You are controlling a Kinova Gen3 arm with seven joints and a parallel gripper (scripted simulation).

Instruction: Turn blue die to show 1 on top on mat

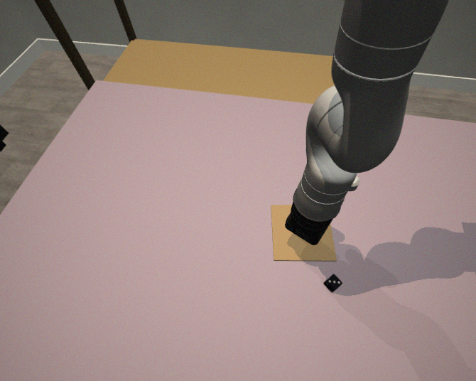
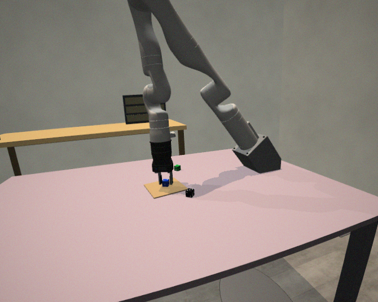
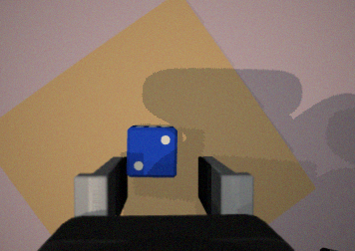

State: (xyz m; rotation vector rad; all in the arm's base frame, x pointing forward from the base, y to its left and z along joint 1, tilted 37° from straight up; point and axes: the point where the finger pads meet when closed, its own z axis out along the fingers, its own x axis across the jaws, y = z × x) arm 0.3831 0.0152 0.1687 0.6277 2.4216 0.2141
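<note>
The blue die is 20 mm below my hand and 10 mm to the right of it. Also, from my hand: tan mat: 30 mm below, 10 mm to the right; black die: 110 mm to the left, 60 mm behind, 20 mm below; green die: 180 mm to the right, 110 mm behind, 20 mm below.
</note>
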